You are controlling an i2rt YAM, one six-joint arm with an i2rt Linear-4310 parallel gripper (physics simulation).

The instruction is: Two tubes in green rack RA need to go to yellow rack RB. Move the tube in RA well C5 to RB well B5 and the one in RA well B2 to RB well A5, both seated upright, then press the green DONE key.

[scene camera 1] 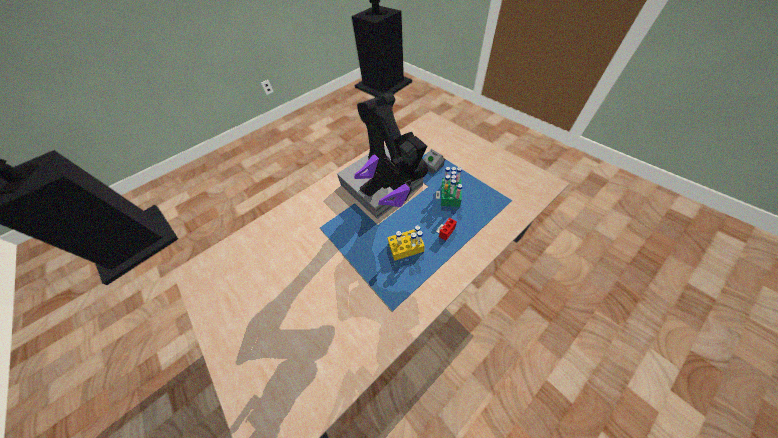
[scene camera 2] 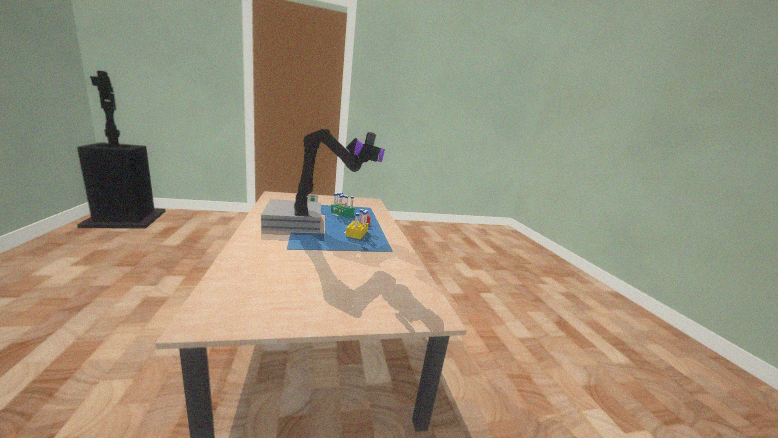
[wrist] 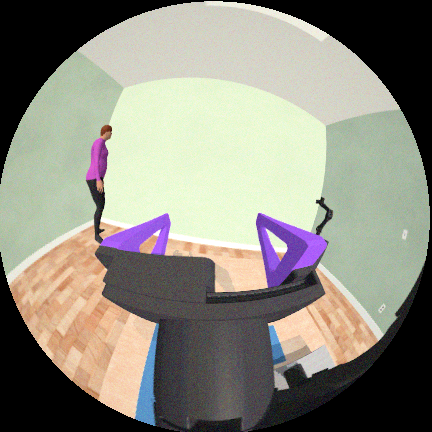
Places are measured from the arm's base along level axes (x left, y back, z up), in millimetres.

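Where they show: gripper, fingertip midpoint: (scene camera 1: pixel 366 189) (scene camera 2: pixel 372 148) (wrist: pixel 212 217); arm's base at its link origin: (scene camera 2: pixel 301 209).
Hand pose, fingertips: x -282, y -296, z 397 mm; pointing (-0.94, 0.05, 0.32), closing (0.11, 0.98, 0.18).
Things, the pixels of their top centre, and the offset from my fingertips. Level surfaces: height alone.
- green rack RA at its top centre: (scene camera 1: pixel 451 188) (scene camera 2: pixel 343 206) dx +473, dy +29, dz -427 mm
- yellow rack RB at its top centre: (scene camera 1: pixel 405 241) (scene camera 2: pixel 357 225) dx +130, dy +4, dz -427 mm
- green DONE key at its top centre: (scene camera 1: pixel 430 157) (scene camera 2: pixel 312 197) dx +558, dy +216, dz -402 mm
- blue mat at its surface level: dz -477 mm
The green rack RA (scene camera 1: pixel 451 202) (scene camera 2: pixel 342 212) stands on the blue mat and holds several upright tubes with blue-and-white caps. The yellow rack RB (scene camera 1: pixel 408 252) (scene camera 2: pixel 356 232) stands nearer scene camera 2, with several capped tubes upright in it and some open wells. The well letters are too small to read. The green DONE key (scene camera 1: pixel 430 158) (scene camera 2: pixel 313 198) is on a small grey box beyond the arm's base. My gripper (scene camera 1: pixel 368 190) (scene camera 2: pixel 370 152) (wrist: pixel 212 217) is open and empty, its purple fingers wide apart, high above the table. The racks do not show in the wrist view.
A small red rack (scene camera 1: pixel 447 230) (scene camera 2: pixel 368 220) stands on the blue mat (scene camera 1: pixel 391 288) (scene camera 2: pixel 337 244) between the two racks, toward the table's edge. The arm's grey base (scene camera 2: pixel 291 221) is beside the mat. A person in purple (wrist: pixel 99 160) stands beyond the table.
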